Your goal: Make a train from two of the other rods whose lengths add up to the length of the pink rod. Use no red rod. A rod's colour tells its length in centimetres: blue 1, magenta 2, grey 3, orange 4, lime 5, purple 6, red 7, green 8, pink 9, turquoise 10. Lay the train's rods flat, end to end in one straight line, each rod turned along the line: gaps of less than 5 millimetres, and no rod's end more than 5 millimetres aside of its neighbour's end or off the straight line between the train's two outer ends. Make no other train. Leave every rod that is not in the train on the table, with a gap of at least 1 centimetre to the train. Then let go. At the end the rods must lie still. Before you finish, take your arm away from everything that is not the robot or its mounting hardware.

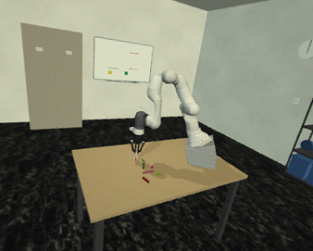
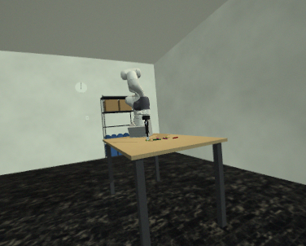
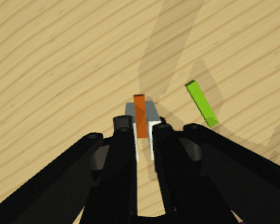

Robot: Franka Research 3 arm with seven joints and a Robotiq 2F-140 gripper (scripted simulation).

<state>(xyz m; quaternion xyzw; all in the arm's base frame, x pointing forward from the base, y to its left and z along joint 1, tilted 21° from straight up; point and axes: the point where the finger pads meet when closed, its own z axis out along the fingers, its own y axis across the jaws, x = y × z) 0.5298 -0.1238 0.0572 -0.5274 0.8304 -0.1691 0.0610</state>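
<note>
Right now the green rod is 2 cm behind my hand, 11 cm to the left of it and 4 cm below it. Also, from my hand: orange rod: 3 cm below; then pink rod: 2 cm behind, 20 cm to the left, 4 cm below; then magenta rod: 8 cm behind, 15 cm to the left, 4 cm below.
</note>
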